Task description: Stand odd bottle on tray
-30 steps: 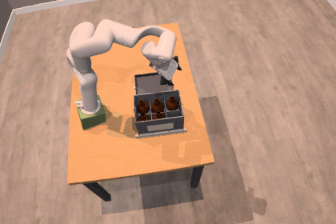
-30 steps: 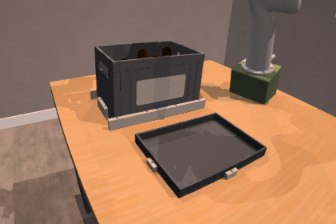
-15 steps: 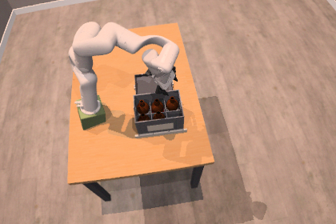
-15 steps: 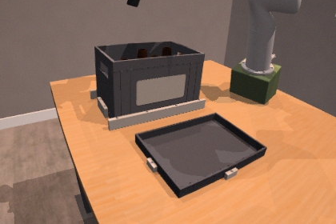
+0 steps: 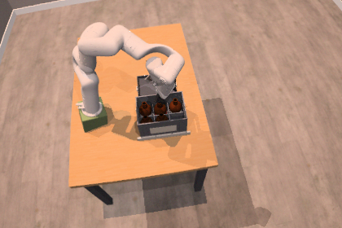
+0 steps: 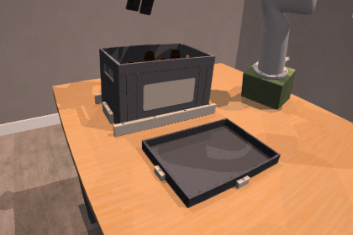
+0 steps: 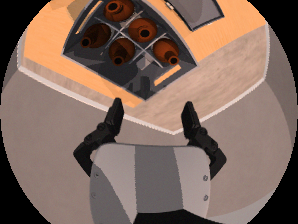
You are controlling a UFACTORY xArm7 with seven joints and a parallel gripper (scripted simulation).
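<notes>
Now: hand 5 cm past the crate, 1 cm to the right of it and 21 cm above it. From my hand the other things lie so: dark tray: 5 cm behind, 28 cm to the left, 28 cm below; then glass bottle: 4 cm ahead, 5 cm to the left, 20 cm below.
</notes>
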